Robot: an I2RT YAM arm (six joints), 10 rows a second.
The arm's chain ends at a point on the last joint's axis. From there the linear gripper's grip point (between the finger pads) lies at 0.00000 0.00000 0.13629 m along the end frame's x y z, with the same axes.
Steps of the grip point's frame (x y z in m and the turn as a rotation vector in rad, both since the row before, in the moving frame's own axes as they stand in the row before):
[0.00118 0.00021 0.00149 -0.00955 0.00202 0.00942]
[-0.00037 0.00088 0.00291 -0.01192 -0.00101 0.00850]
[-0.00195 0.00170 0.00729 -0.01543 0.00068 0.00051]
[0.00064 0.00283 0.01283 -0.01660 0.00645 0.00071]
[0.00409 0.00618 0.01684 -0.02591 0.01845 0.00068]
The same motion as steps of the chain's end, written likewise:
[0.00091 -0.00109 0.00150 -0.00955 0.00202 0.00942]
[-0.00023 -0.00074 0.00292 -0.01192 -0.00101 0.00850]
[-0.00204 -0.00040 0.00731 -0.01543 0.00068 0.00051]
[-0.00024 0.00057 0.01285 -0.01660 0.00645 0.00071]
[0.00158 0.00265 0.01691 -0.02591 0.01845 0.00068]

